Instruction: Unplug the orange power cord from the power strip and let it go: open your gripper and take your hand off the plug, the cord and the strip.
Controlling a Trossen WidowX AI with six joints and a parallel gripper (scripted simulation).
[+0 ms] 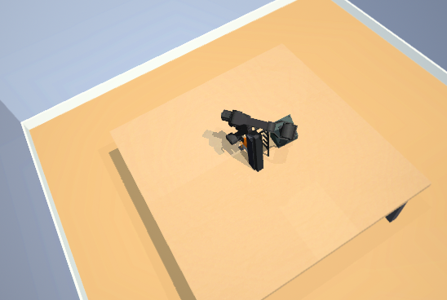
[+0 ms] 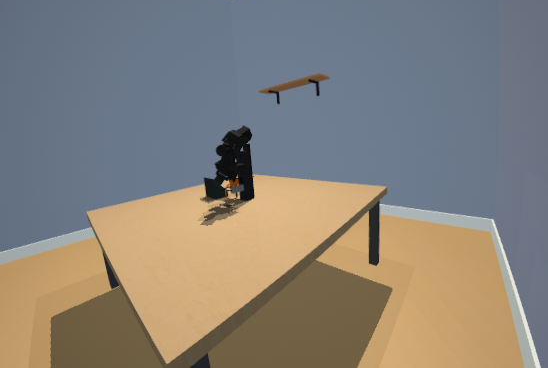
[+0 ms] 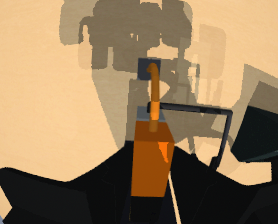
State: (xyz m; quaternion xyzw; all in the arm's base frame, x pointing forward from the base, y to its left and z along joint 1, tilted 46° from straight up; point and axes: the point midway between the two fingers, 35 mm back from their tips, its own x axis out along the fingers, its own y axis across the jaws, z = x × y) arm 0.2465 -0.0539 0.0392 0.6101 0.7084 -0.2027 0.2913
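Now: the orange plug 10 mm behind my gripper tip and 30 mm to the left of it. Round my gripper tip: small dark block (10 mm ahead, 40 mm to the right, 120 mm below).
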